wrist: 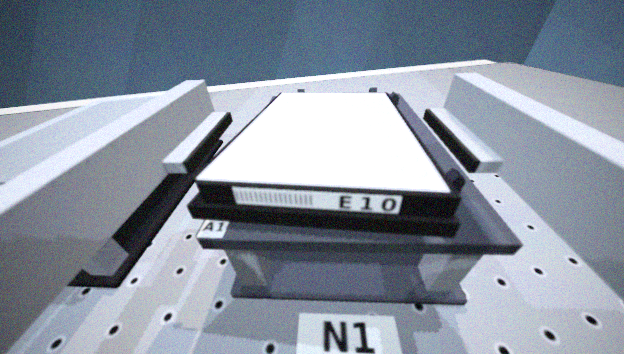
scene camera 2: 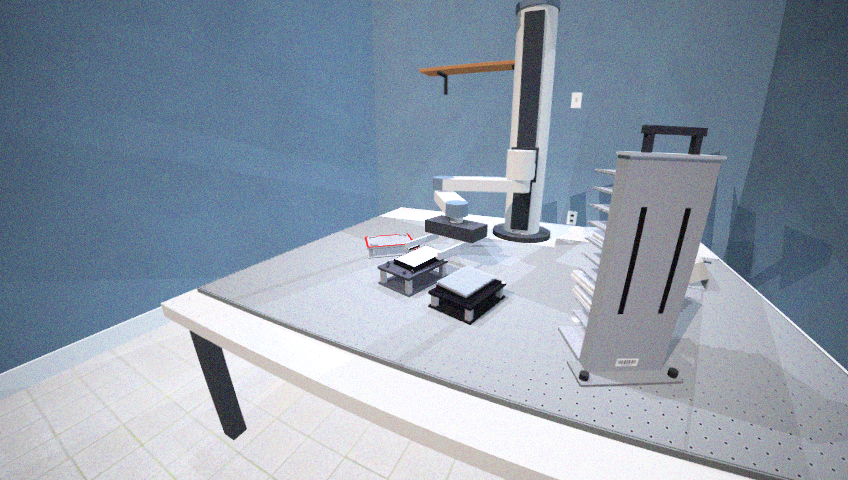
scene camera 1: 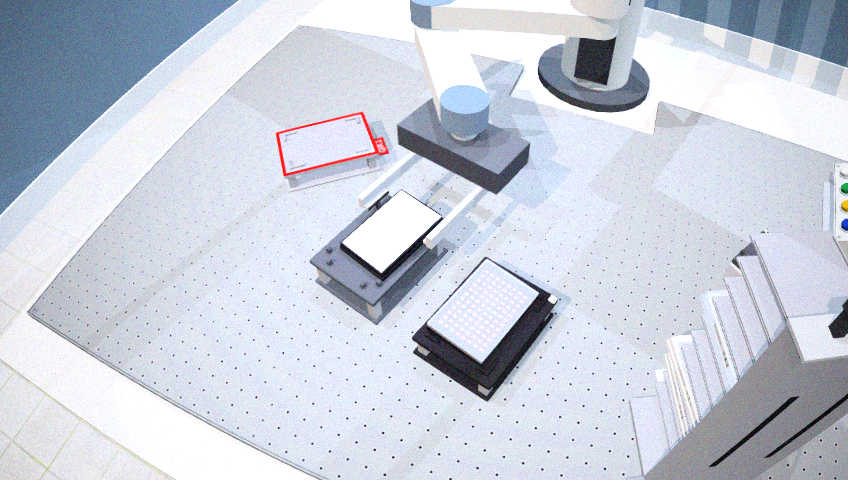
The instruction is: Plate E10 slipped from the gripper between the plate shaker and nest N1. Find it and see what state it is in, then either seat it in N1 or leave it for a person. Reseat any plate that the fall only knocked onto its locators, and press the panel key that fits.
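Where they show: gripper, fingertip midpoint: [wrist: 325, 98] [scene camera 2: 421, 251] [scene camera 1: 393, 222]; arm's base, origin of the base link: [scene camera 2: 520, 234] [scene camera 1: 593, 78].
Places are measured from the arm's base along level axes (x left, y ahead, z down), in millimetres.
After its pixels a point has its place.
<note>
Plate E10 [scene camera 1: 392, 231] {x -182, y 625, z -86 mm} [scene camera 2: 418, 257] {x -183, y 636, z -85 mm} [wrist: 325, 145] {x -175, y 591, z -89 mm} is upright on the dark nest N1 [scene camera 1: 348, 270] {x -217, y 696, z -66 mm} [wrist: 360, 242] {x -179, y 559, z -66 mm}, its white top up and its E10 label facing the wrist camera. It looks roughly level in the wrist view; whether it is fully down in the locators I cannot tell. A dark locator shows beside its near right corner. My gripper [scene camera 1: 396, 220] {x -183, y 619, z -98 mm} [wrist: 325, 98] {x -183, y 619, z -98 mm} is open, with one finger on each side of the plate and a gap to each pad. A second plate [scene camera 1: 483, 309] {x -25, y 693, z -75 mm} [scene camera 2: 470, 281] {x -13, y 698, z -74 mm} rests on a black station [scene camera 1: 523, 333] {x 32, y 697, z -56 mm}; its label is not visible.
A red-edged raised platform [scene camera 1: 327, 142] {x -387, y 458, z -53 mm} [scene camera 2: 387, 240] {x -394, y 465, z -53 mm} stands beyond N1, near the left finger. A tall grey plate tower [scene camera 1: 737, 416] {x 248, y 844, z -271 mm} [scene camera 2: 654, 255] {x 312, y 821, z -236 mm} with many shelves stands at the right. A key panel [scene camera 1: 840, 178] {x 525, y 187, z -68 mm} with green, yellow and blue keys is partly in view.
</note>
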